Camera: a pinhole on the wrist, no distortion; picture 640 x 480 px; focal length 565.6 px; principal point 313.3 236.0 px. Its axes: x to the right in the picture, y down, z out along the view. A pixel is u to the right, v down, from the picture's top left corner.
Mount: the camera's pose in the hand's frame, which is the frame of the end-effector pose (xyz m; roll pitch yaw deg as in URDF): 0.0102 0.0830 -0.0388 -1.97 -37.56 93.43
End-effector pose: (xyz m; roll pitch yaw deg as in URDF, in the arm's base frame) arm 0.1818 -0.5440 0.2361 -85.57 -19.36 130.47
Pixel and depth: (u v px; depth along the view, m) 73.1 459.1 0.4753
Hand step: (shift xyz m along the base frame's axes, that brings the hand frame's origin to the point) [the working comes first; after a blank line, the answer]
In the camera's frame: -0.2019 0.1875 0.4753

0.0487 -0.3345 0.3119
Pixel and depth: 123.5 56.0 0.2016
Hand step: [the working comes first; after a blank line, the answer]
In the camera's frame: -0.0677 -0.0642 0.2016

-0.0832 -0.0167 0.1174
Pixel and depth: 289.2 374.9 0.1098
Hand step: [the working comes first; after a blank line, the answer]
In the camera's frame: -0.0047 0.0270 0.1098

-0.0262 -0.0391 -0.0127
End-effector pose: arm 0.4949 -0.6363 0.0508 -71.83 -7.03 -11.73
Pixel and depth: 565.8 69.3 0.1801
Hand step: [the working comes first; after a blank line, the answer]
In the camera's frame: 0.0804 -0.0531 0.1801

0.0890 0.1436 0.0185
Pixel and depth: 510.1 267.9 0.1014
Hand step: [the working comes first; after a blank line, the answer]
In the camera's frame: 0.0353 0.0057 0.1014

0.0214 0.0721 -0.0262
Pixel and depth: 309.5 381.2 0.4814
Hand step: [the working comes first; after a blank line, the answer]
In the camera's frame: -0.0032 0.1236 0.4814

-0.0950 0.2775 0.2963
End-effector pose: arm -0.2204 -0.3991 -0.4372 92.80 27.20 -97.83
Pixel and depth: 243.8 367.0 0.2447
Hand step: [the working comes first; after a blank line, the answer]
In the camera's frame: -0.0301 0.0567 0.2447

-0.1178 0.1017 -0.0676
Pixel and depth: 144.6 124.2 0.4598
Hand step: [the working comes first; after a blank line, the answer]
In the camera's frame: -0.1371 -0.0909 0.4598

-0.2207 0.0779 -0.3290
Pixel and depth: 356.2 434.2 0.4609
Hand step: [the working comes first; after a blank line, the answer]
In the camera's frame: 0.0350 0.1615 0.4609

-0.3007 0.2669 -0.1026
